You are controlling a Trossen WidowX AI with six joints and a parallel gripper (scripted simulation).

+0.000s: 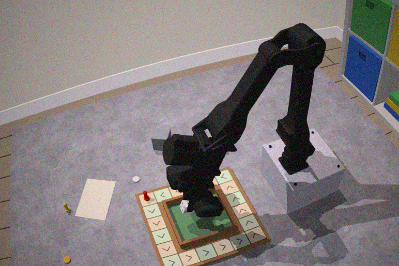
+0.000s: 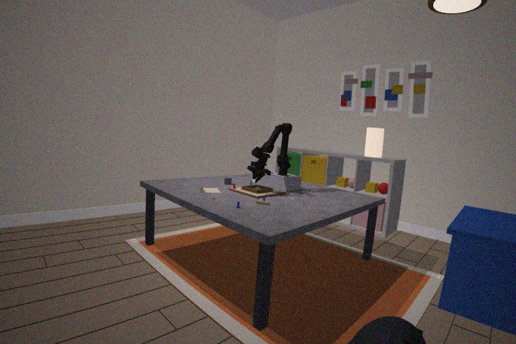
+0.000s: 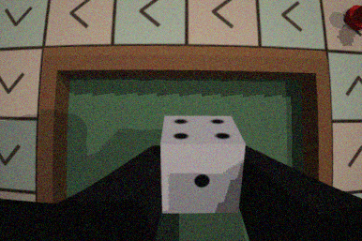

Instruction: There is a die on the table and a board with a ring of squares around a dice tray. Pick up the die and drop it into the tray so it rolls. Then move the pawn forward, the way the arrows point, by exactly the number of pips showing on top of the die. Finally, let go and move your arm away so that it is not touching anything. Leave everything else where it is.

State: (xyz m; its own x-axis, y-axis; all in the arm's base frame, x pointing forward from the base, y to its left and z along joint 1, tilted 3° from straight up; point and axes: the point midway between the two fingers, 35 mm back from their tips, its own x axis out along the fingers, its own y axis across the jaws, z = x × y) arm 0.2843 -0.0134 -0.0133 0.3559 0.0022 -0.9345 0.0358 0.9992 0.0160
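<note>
My gripper tip is now 8 cm short of the red pawn, 12 cm to the left of it and 5 cm above it. Round my gripper tip: white die right at my gripper tip; then green dice tray 3 cm behind, 7 cm below; then green pawn 18 cm behind, 20 cm to the right, 6 cm below.
</note>
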